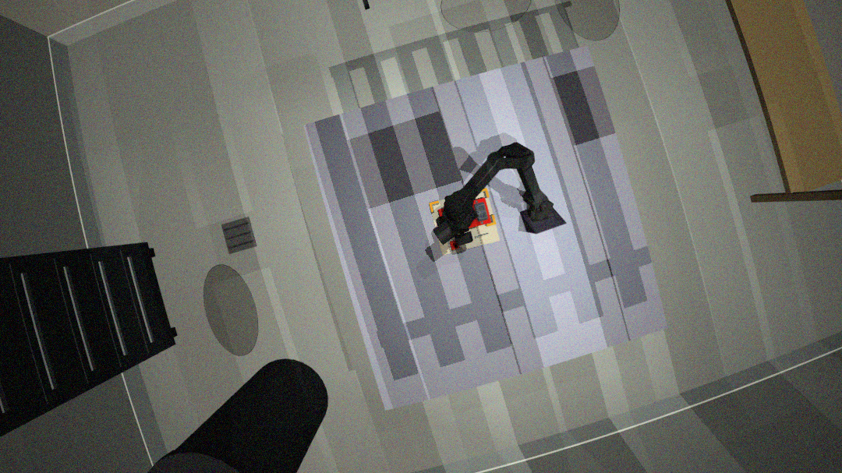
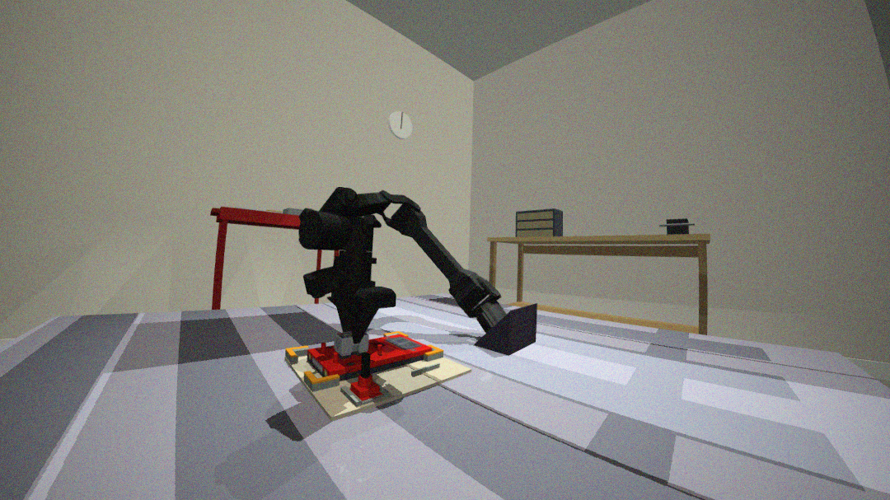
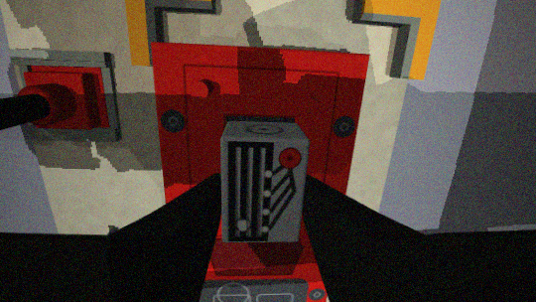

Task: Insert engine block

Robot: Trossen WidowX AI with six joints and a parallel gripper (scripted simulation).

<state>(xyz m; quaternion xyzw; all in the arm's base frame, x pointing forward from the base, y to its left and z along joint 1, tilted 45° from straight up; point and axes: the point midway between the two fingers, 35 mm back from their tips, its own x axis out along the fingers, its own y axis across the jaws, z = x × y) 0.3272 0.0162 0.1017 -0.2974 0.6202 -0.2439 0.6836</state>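
The black upright peg lies 2 cm ahead of my gripper tip, 11 cm to the left of it and 1 cm below it. The rest, counted from my gripper tip: engine block (1 cm below).
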